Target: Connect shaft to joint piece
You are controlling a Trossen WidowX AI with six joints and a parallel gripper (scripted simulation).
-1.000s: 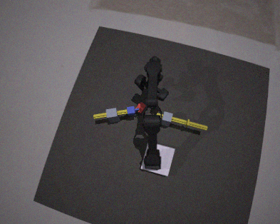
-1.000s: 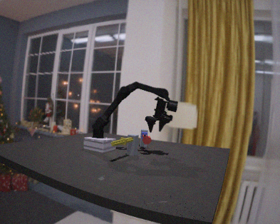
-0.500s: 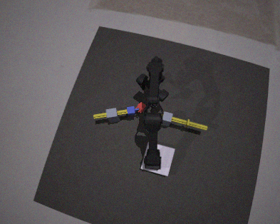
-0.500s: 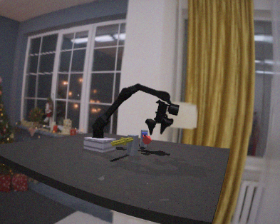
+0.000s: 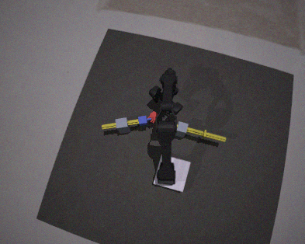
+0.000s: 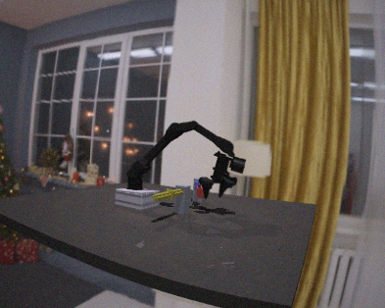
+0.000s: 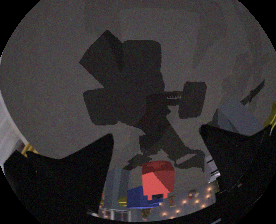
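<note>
The red joint piece is 70 mm behind my gripper tip, 40 mm to the left of it and 20 mm above it.
</note>
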